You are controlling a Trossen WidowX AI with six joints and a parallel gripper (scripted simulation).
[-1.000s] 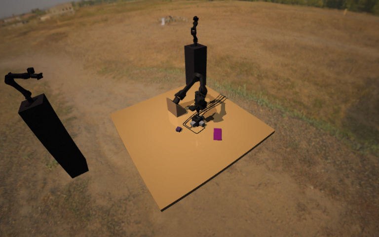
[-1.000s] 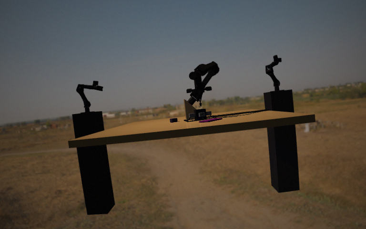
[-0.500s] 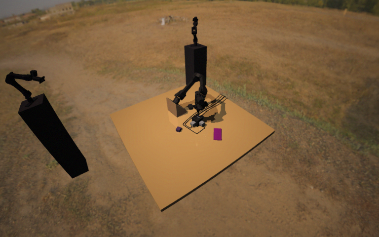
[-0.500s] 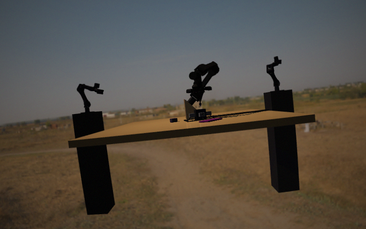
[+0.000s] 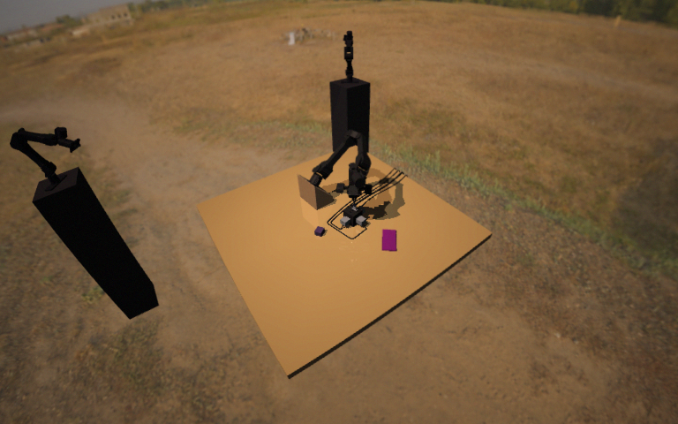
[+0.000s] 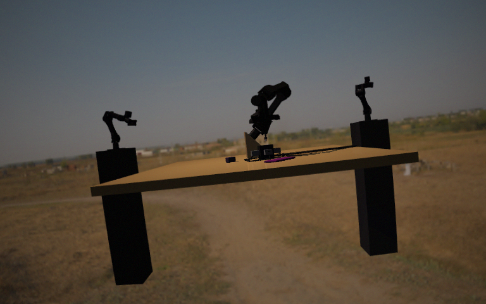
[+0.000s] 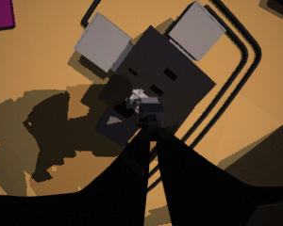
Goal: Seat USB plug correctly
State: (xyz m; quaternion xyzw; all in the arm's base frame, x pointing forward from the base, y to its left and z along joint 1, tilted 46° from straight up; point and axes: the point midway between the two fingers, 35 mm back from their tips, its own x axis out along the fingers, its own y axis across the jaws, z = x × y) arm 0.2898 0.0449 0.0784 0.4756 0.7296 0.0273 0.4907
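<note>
Now: the USB plug 2 cm below my gripper tip. Round my gripper tip: magenta card (24 cm ahead, 13 cm below, 5 cm to the left); then USB socket (7 cm below, 1 cm to the left); then purple block (22 cm to the right, 12 cm below, 3 cm behind).
</note>
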